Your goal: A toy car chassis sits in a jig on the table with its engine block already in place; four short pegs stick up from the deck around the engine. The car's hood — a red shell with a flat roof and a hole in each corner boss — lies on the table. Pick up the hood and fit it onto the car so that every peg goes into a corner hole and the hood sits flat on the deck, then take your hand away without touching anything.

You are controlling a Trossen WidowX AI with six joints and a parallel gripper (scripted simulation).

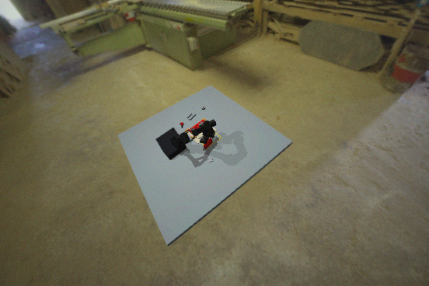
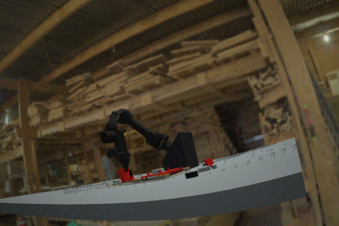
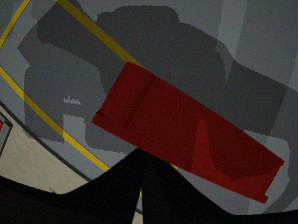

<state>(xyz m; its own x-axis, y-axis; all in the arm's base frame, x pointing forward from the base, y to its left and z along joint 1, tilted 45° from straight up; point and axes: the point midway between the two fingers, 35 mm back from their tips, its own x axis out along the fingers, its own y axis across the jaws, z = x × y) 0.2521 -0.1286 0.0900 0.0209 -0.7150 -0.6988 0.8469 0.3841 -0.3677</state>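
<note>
Right now my gripper tip is 20 mm to the left of the red hood, 20 mm past it and 10 mm above it. Also, from my gripper tip: white piece: 160 mm to the right, 100 mm behind, 40 mm below; then black wheel: 450 mm to the left, 270 mm ahead, 40 mm below.
</note>
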